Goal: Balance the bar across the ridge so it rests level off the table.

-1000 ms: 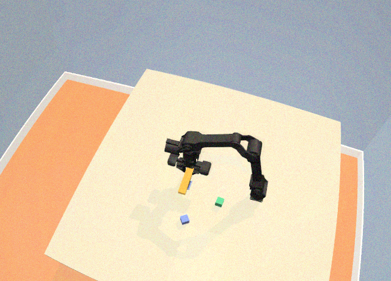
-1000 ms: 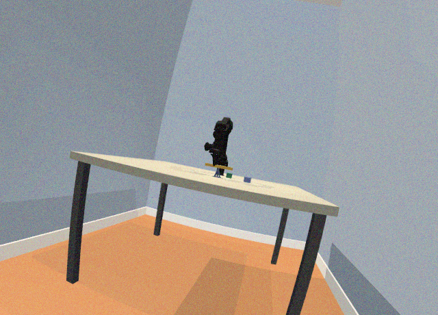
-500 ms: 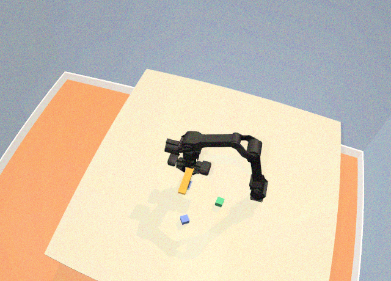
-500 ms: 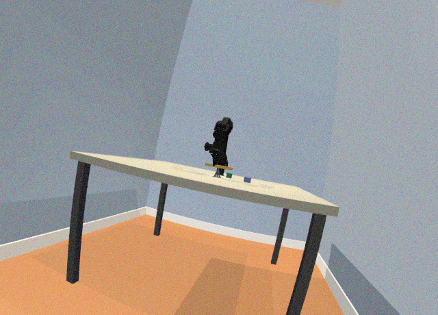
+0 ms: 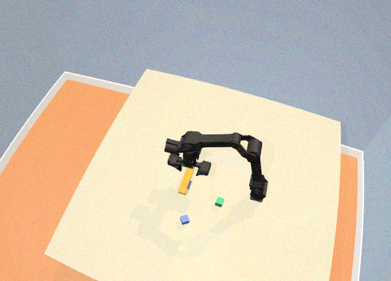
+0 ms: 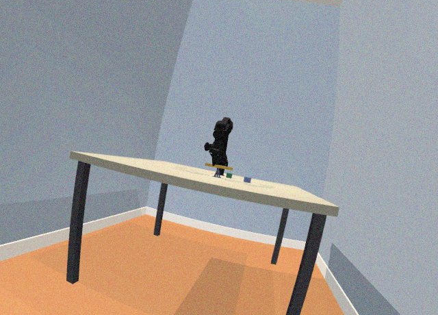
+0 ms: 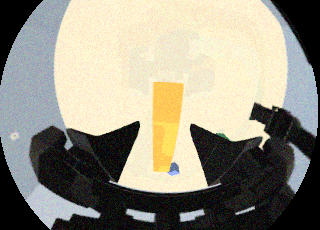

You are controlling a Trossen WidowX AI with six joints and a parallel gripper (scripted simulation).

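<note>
My gripper tip is 30 mm to the right of the bar. Also, from my gripper tip: green cube: 180 mm behind, 80 mm to the left, 50 mm below; then blue cube: 210 mm to the left, 50 mm below, 50 mm behind.
</note>
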